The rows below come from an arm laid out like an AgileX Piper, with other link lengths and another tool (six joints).
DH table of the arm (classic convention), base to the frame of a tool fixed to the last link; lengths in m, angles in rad. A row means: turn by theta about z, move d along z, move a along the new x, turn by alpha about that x. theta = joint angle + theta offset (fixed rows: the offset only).
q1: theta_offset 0  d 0.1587  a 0  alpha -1.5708
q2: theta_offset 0.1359  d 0  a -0.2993  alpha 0
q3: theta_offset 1.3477  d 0  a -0.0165  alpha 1.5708
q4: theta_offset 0  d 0.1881  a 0  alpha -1.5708
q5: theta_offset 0  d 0  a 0  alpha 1.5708
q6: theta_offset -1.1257  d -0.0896  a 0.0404  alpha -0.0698
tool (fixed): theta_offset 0  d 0.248  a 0  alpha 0
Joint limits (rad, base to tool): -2.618..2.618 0..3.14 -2.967..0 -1.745..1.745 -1.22..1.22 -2.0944..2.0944
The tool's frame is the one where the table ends.
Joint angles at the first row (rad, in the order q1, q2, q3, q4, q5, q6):
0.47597 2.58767 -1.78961 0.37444 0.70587 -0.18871
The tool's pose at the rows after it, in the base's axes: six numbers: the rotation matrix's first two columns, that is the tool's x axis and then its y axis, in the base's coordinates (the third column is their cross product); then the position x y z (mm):
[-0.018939 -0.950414 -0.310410 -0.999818 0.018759 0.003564 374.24 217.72 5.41]
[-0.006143 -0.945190 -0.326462 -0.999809 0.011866 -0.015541 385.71 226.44 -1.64]
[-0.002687 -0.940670 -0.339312 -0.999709 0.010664 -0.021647 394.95 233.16 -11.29]
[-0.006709 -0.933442 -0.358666 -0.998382 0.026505 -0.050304 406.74 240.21 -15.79]
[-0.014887 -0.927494 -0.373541 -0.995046 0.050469 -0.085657 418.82 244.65 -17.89]
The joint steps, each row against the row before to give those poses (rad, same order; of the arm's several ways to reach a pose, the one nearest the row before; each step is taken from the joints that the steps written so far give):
0.02138 0.02399 -0.05837 -0.00326 0.00468 0.01083
0.00293 0.05193 -0.09801 -0.00001 0.02202 0.00241
0.00000 0.05883 -0.10109 0.00097 0.03047 0.00752
-0.00001 0.04528 -0.09436 -0.00390 0.00898 0.02140
-0.00207 0.03638 -0.08299 -0.01472 -0.00004 0.03056

